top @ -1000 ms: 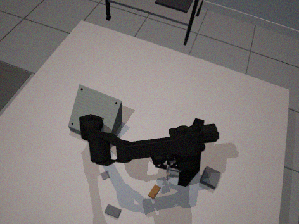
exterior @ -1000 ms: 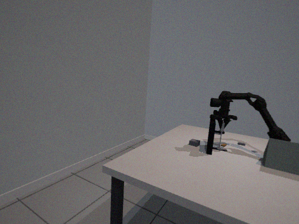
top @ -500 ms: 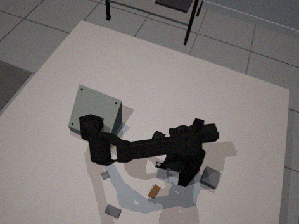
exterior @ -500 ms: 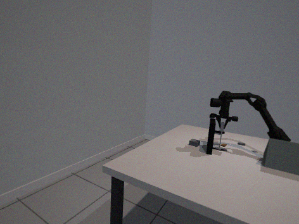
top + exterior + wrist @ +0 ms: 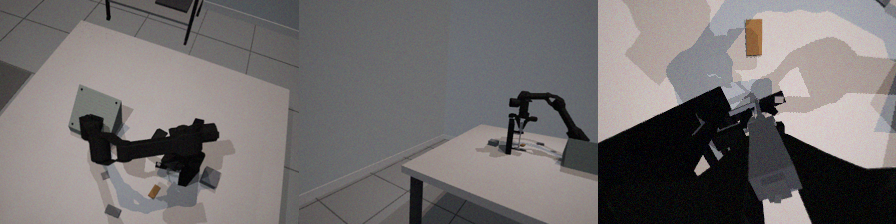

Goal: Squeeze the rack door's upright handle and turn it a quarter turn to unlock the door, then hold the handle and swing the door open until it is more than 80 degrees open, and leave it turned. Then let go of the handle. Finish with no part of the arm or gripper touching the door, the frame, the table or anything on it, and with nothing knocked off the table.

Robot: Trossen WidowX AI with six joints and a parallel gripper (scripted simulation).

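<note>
The thin grey handle lies 3 cm below my gripper tip. The rest, counted from my gripper tip: orange block: 2 cm behind, 11 cm to the right, 15 cm below; grey block: 18 cm ahead, 3 cm to the left, 14 cm below.
</note>
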